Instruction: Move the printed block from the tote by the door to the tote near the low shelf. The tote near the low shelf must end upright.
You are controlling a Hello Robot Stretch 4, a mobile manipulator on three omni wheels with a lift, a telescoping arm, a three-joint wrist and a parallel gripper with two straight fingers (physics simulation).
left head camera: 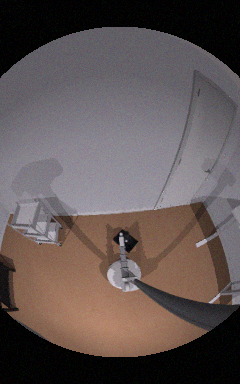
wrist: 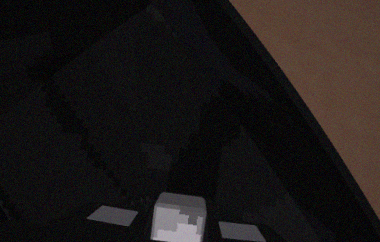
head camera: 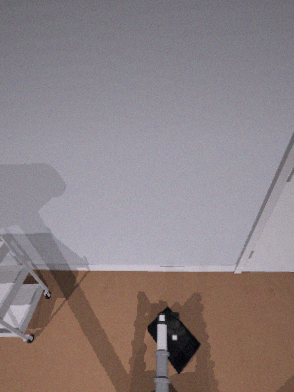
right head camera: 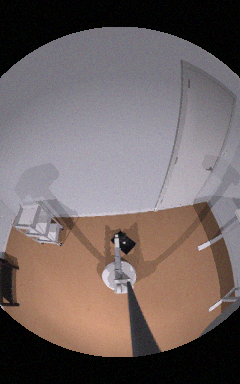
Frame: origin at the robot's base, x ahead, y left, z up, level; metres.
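Where they show: gripper, fingertip midpoint: (wrist: 180, 211) (head camera: 174, 335) (right head camera: 123, 241).
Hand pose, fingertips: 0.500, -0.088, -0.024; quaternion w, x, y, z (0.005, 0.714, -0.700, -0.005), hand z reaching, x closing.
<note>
After its pixels a point has its place, as x, y, z.
The tote by the door (head camera: 185, 353) @[0.404, -0.157, -0.024] (left head camera: 131, 246) @[0.386, -0.162, -0.025] (right head camera: 129, 247) @[0.399, -0.165, -0.024] (wrist: 295, 110) @[0.570, -0.119, 0.071] is black, stands on the floor and fills most of the wrist view. The printed block (head camera: 174, 337) @[0.481, -0.087, 0.005] (wrist: 175, 222) @[0.503, -0.086, 0.005] is small and pale, inside this tote. My gripper (wrist: 180, 211) @[0.500, -0.088, -0.024] is shut on the block, reaching down into the tote, with one light finger patch on each side of it. The dark fingers are hard to make out against the tote, and the block's lower part is cut off by the wrist view's bottom edge. The tote near the low shelf cannot be made out.
A white wheeled cart (head camera: 25, 304) @[0.599, 1.051, 0.105] (left head camera: 26, 214) @[0.582, 1.178, 0.635] (right head camera: 28, 215) @[0.585, 1.169, 0.635] stands at the left by the wall. A pale door (head camera: 275, 235) @[1.001, -0.834, 0.479] (left head camera: 200, 135) @[1.003, -0.916, 1.376] (right head camera: 202, 130) @[1.005, -0.998, 1.394] is at the right. Dark furniture shows at the far left edge, and white legs of furniture at the right edge.
</note>
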